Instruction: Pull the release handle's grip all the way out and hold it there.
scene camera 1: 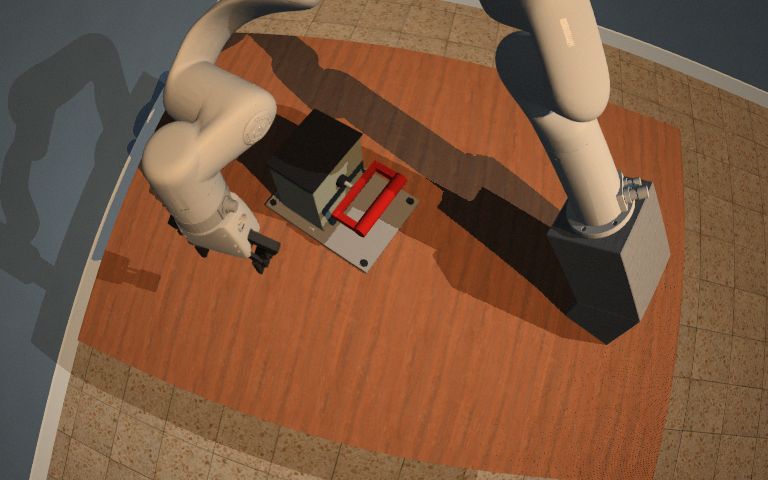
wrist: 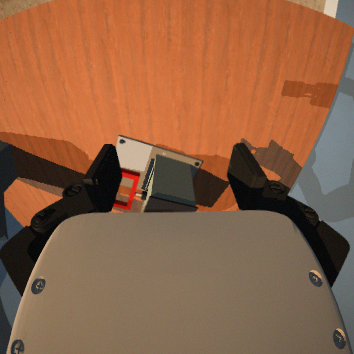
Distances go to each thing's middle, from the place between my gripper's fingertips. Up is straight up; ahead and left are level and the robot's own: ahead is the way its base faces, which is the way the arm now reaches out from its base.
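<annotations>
My hand is 29 cm above the grey base plate (scene camera 1: 361, 252), and it's also 9 cm past the plate and 22 cm to the left of it.
</annotations>
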